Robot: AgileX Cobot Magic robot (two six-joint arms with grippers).
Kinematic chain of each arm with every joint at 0, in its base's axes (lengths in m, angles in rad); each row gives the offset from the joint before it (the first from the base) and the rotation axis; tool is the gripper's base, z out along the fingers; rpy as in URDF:
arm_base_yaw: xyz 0 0 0.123 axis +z
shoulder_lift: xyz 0 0 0 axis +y
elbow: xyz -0.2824 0 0.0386 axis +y
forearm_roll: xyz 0.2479 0 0.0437 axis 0.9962 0 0.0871
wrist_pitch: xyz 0 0 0 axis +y
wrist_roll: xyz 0.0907 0 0.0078 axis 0.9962 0 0.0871
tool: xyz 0 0 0 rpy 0 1.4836 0
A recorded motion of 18 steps. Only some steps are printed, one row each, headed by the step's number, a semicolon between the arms.
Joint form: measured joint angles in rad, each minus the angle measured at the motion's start. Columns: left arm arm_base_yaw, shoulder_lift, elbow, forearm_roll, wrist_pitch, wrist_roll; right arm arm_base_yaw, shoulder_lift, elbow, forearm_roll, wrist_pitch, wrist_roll.
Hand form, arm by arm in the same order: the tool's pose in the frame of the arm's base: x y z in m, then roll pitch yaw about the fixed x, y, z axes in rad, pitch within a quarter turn. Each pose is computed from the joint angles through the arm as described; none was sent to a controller.
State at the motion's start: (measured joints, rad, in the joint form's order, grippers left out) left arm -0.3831 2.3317 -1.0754 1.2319 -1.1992 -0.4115; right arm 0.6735 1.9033 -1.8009 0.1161 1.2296 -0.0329
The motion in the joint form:
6: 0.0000 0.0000 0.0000 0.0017 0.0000 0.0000; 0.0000 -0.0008 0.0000 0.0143 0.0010 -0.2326
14: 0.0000 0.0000 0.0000 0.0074 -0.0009 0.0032; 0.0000 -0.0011 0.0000 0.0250 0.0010 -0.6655
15: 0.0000 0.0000 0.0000 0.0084 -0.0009 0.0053; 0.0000 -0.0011 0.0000 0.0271 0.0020 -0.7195
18: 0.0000 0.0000 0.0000 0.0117 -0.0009 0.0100; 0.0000 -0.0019 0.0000 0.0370 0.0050 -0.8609
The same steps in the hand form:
6: 0.3223 -0.2161 0.0591 -3.0314 1.3541 1.7513; 0.3124 0.2635 0.3102 3.0967 0.3472 -2.2338
14: 0.3218 -0.2161 0.0590 -3.0506 1.3534 1.7264; 0.3118 0.2642 0.3105 -3.0394 0.3397 -1.7774
15: 0.3217 -0.2161 0.0590 -3.0609 1.3532 1.7149; 0.3116 0.2643 0.3105 -3.0230 0.3344 -1.7212
18: 0.3215 -0.2161 0.0589 -3.0850 1.3524 1.6873; 0.3107 0.2647 0.3108 -2.9841 0.3207 -1.5758

